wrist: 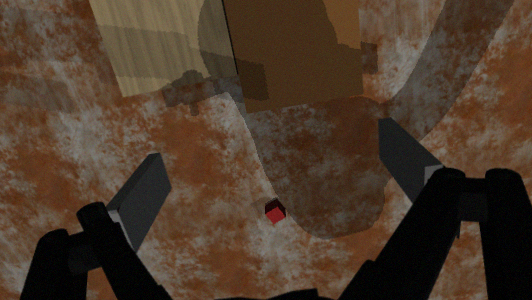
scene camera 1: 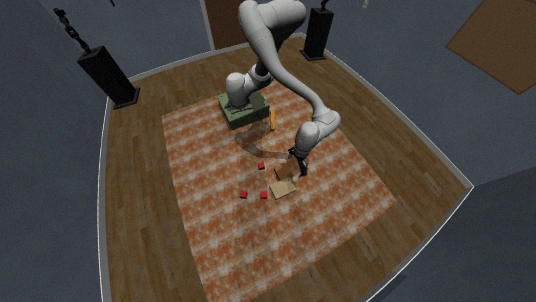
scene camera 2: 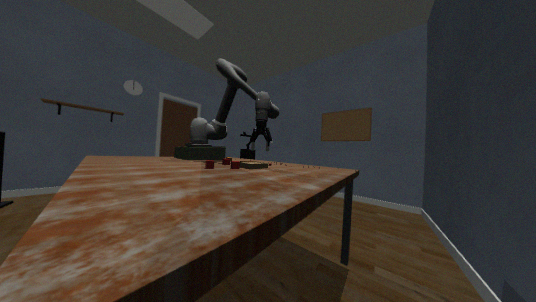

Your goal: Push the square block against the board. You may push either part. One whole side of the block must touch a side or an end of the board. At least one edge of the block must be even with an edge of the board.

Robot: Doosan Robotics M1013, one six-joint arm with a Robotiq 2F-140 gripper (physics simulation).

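Frame: origin at the arm's base, x ahead, y left, z up, level; millimetres.
Seen in the pictures: gripper, fingertip midpoint: [wrist: 269, 155] [scene camera 1: 295, 167] [scene camera 2: 259, 150]; arm's base, origin of the base link: [scene camera 1: 240, 104] [scene camera 2: 199, 146].
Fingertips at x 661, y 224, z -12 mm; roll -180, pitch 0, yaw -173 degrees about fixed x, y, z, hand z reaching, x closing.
Observation:
Pixels of each thing's middle, then the offset from my fingertips to it.
- light wooden board, body centre: [scene camera 2: 254, 165] [scene camera 1: 282, 188] 86 mm ahead, 106 mm right, 94 mm down
- brown square block, body centre: [wrist: 295, 41] [scene camera 1: 283, 172] 24 mm back, 61 mm right, 94 mm down
- small red cube, body centre: [wrist: 275, 211] 2 mm back, 112 mm left, 101 mm down
- orange bar, body centre: [scene camera 1: 272, 119] 505 mm back, 12 mm left, 94 mm down
The light wooden board [scene camera 1: 282, 190] [wrist: 155, 60] lies flat on the table. The brown square block [scene camera 1: 283, 172] [wrist: 305, 65] lies flat alongside one long side of it. In the wrist view a thin dark line runs between them, and whether they fully touch is hard to tell. There the block's near edge sticks out past the board's near edge; their far ends are out of view. In scene camera 2 the board [scene camera 2: 254, 165] shows low on the table. My gripper [scene camera 2: 260, 147] [wrist: 269, 155] is wide open and empty, above the table, off the near ends of both parts.
A small red cube [wrist: 275, 212] lies on the table below my gripper. Three larger red cubes [scene camera 1: 261, 165] [scene camera 1: 243, 194] [scene camera 1: 263, 195] lie beside the board and block. An orange bar [scene camera 1: 273, 120] lies by the green base [scene camera 1: 247, 116]. The arm's shadow covers much of the block.

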